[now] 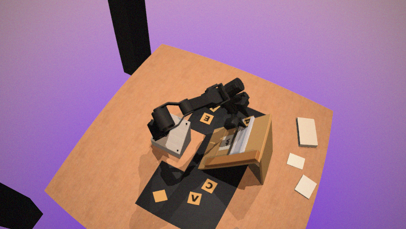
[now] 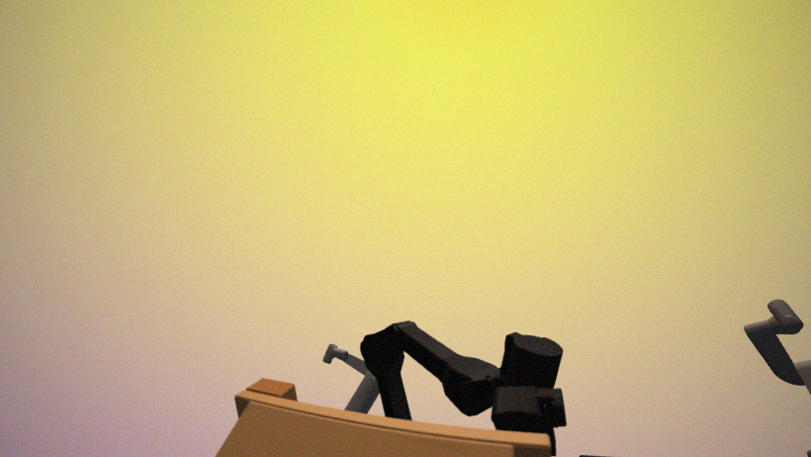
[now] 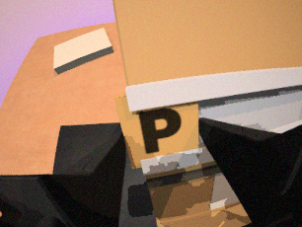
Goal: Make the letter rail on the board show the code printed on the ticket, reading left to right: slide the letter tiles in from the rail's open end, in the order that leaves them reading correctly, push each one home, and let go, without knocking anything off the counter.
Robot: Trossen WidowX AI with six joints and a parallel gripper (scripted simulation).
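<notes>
My gripper tip is 40 mm past the white ticket, 100 mm to the left of it and 70 mm above it. Round my gripper tip: black mat (130 mm behind, 170 mm to the right, 170 mm below); p tile (right at my gripper tip); e tile (220 mm behind, 30 mm to the left, 170 mm below).
</notes>
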